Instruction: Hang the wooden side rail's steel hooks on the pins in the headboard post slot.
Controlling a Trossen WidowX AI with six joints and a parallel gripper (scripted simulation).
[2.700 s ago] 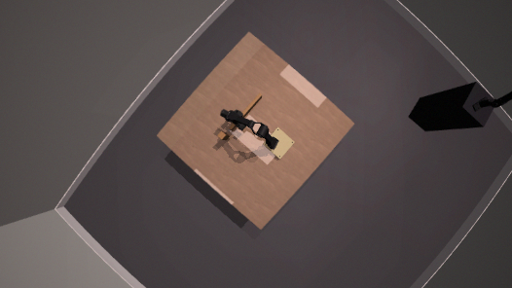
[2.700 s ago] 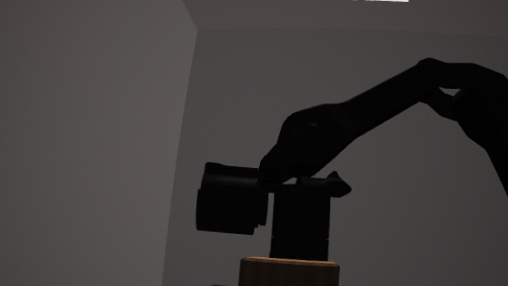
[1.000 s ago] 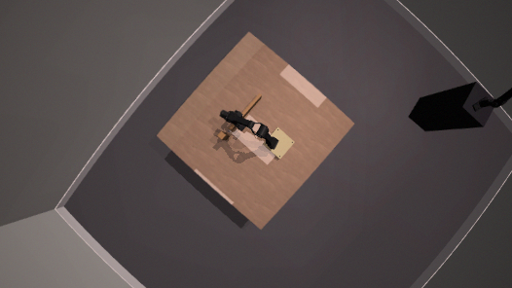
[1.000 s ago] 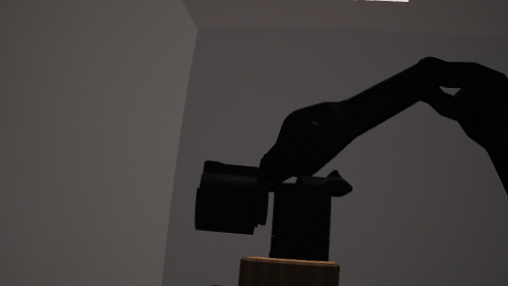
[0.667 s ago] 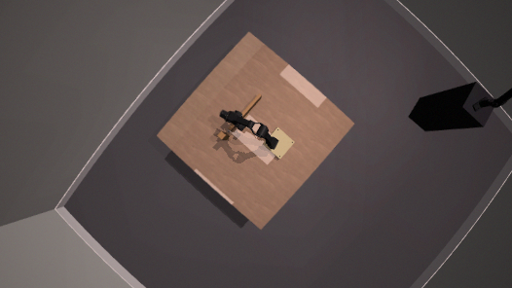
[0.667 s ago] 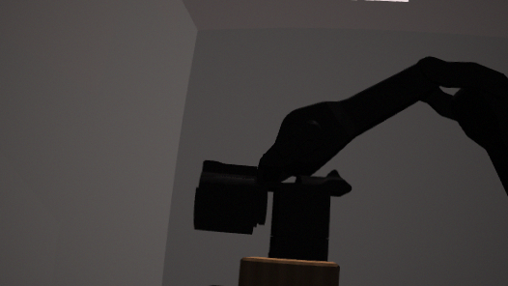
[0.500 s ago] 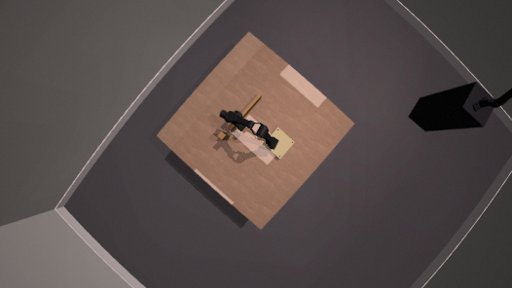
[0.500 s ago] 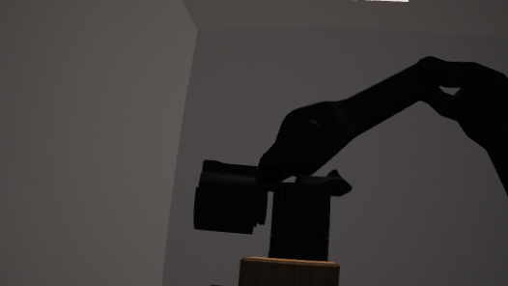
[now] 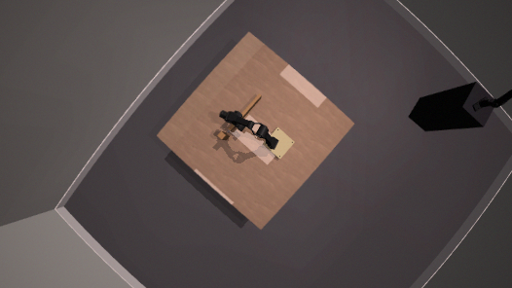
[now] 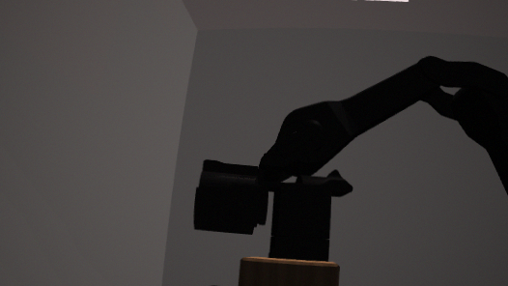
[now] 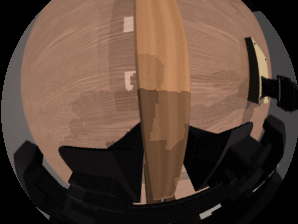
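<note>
My gripper tip is 150 mm to the right of the wooden headboard post, 40 mm below it and 10 mm short of it.
</note>
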